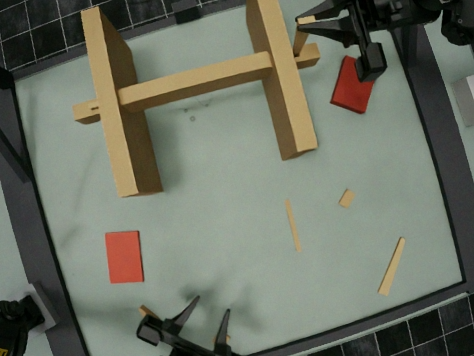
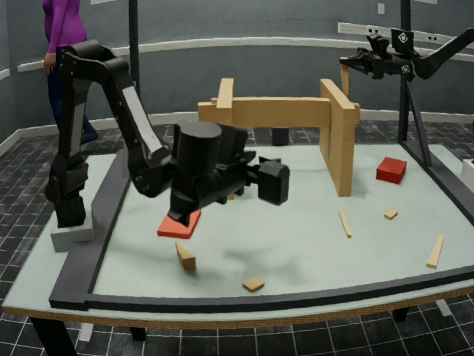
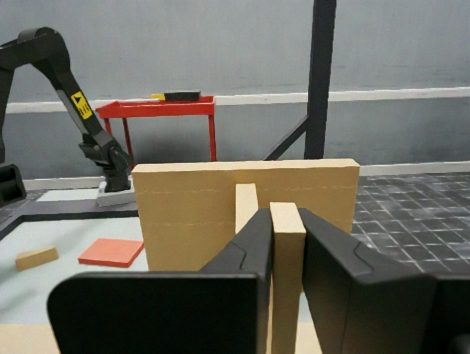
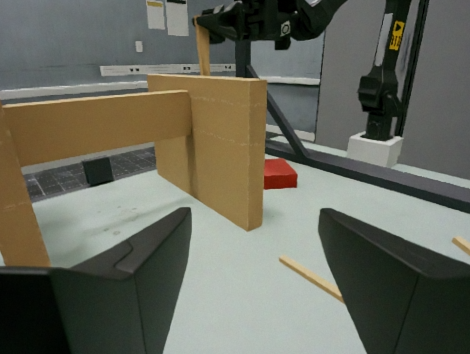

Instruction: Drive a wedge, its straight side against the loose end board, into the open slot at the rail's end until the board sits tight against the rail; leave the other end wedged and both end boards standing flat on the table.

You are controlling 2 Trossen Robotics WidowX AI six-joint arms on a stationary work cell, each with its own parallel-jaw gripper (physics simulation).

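Frame: origin at the left arm's base, x ahead, y left, z up, level; metres.
Seen in the pictures: left gripper, fingertip midpoint: (image 1: 296,24) (image 2: 339,60) (image 3: 280,219) (image 4: 194,20); right gripper, fingertip midpoint: (image 1: 214,303) (image 2: 267,157) (image 4: 255,218); left arm's base at its link origin: (image 4: 376,137); right arm's base at its link origin: (image 1: 26,314) (image 2: 71,219) (image 3: 118,186).
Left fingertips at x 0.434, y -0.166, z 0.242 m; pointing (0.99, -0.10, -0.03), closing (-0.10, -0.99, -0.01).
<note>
Pixels of each thing's middle, then the offset from my left fingertips to it. "spot": a spot on its surface instead.
- rail at the middle of its body: (image 3: 249,262) (image 4: 112,122) (image 1: 195,82) (image 2: 282,111) dx +0.156, dy -0.003, dz -0.143 m
- right-hand board at the middle of its body: (image 1: 275,71) (image 4: 197,140) (image 2: 335,131) dx +0.013, dy +0.007, dz -0.196 m
- wedge top at a spot on its surface: (image 1: 95,108) spot: dx +0.324, dy -0.010, dz -0.113 m
- upright wedge at the middle of its body: (image 1: 303,36) (image 4: 205,56) (image 2: 346,80) dx -0.018, dy +0.002, dz -0.054 m
- flat red block at the middle of its body: (image 2: 179,222) (image 1: 124,257) (image 3: 112,251) dx +0.412, dy +0.248, dz -0.300 m
- thin strip at the middle of its body: (image 4: 316,280) (image 1: 292,225) (image 2: 344,223) dx +0.062, dy +0.293, dz -0.303 m
- small block at the middle of its body: (image 1: 346,198) (image 2: 390,214) dx -0.063, dy +0.277, dz -0.303 m
- long wedge at the middle of its body: (image 2: 437,250) (image 1: 393,266) dx -0.118, dy +0.449, dz -0.302 m
The rail (image 1: 195,80) (image 2: 280,112) (image 3: 246,205) (image 4: 100,120) spans two upright end boards. The right-hand board (image 1: 292,90) (image 2: 337,130) (image 4: 225,140) stands upright; whether it is tight against the rail is unclear. At the other board (image 1: 112,120) (image 3: 190,215) (image 4: 20,215), a wedge top (image 1: 95,108) shows in the rail's end. My left gripper (image 1: 301,23) (image 2: 345,61) (image 3: 280,219) is shut on an upright wedge (image 1: 300,41) (image 2: 345,82) (image 3: 288,270) (image 4: 203,50). Its lower end meets the rail end outside the right-hand board; its depth is hidden. My right gripper (image 1: 213,304) (image 4: 255,218) is open and empty.
A red block (image 1: 352,85) (image 2: 391,170) lies beside the right-hand board; a flat red block (image 1: 124,256) lies lower left. A thin strip (image 1: 293,225), a small block (image 1: 347,198) and a long wedge (image 1: 392,265) lie lower right. Another wedge (image 2: 185,256) lies near the right arm.
</note>
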